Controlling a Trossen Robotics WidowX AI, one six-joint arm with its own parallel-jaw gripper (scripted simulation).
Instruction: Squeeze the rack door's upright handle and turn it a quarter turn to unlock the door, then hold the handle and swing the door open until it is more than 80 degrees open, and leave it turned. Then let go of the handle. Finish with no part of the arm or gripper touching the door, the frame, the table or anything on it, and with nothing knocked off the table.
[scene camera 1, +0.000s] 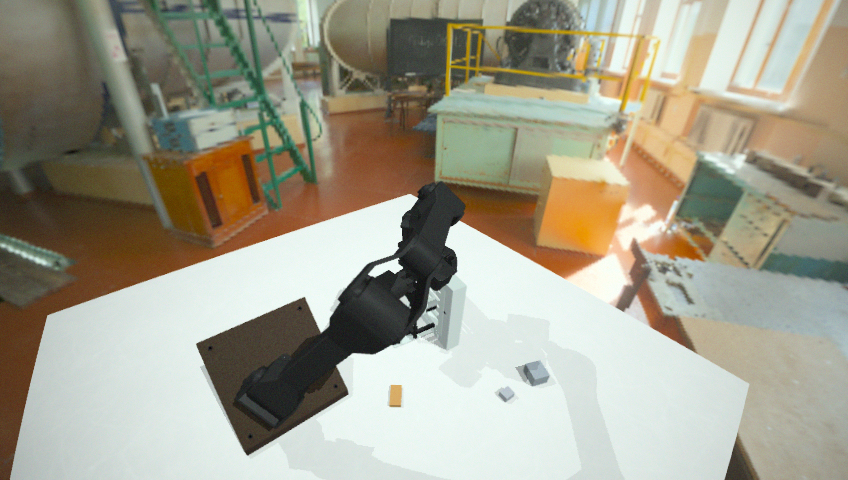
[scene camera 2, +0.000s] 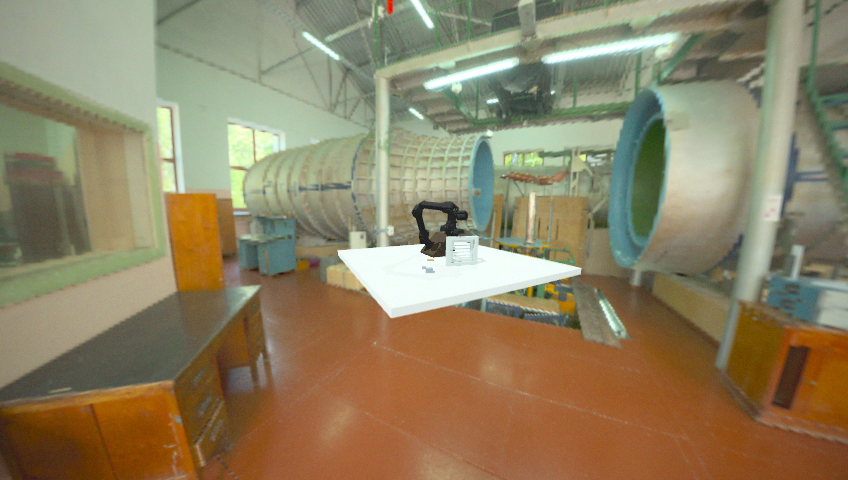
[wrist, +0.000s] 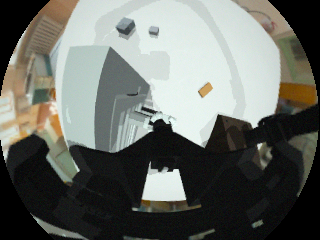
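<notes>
Pale grey rack (scene camera 1: 456, 289), also in scene camera 2 (scene camera 2: 474, 240) and the wrist view (wrist: 93, 75). Gripper (scene camera 1: 416, 300), likewise in the wrist view (wrist: 162, 135).
</notes>
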